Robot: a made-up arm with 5 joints.
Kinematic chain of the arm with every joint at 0, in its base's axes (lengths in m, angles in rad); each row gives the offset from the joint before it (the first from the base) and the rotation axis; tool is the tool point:
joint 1: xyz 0 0 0.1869 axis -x
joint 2: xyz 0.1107 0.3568 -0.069 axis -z
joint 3: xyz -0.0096 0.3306 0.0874 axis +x
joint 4: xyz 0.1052 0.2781 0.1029 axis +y
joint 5: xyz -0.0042 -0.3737 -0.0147 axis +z
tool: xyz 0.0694 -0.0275 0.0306
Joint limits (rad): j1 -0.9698..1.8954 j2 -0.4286..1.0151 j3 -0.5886..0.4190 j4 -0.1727..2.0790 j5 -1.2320..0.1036
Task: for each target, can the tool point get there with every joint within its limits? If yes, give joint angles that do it. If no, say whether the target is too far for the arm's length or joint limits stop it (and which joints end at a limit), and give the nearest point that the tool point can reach.
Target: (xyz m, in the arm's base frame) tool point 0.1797 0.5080 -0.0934
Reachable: yes | joints 0.6432 -0.2712 -0.0518 1.3117 -0.2973
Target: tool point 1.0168 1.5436 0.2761
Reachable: no: too far | nearest point 0.3278 0.6531 0.2246 | short by 1.127 m
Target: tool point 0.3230 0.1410 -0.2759
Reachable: yes | joints 1.4501 0.4489 -0.0510 1.0458 -0.1620
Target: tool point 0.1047 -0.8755 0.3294
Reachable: no: joint limits stop it (at a limit: joint 1, joint 2, joint 3) | nearest point 0.3133 -0.1111 -0.1590 | short by 0.931 m
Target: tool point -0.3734 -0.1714 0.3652
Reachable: no: joint limits stop it (at a limit: joint 1, joint 2, joint 4, joint 5) | nearest point 0.1268 0.2016 0.6892 | short by 0.703 m
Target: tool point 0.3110 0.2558 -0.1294
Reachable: yes | joints 1.1092 0.6508 0.2125 0.3473 -0.6239
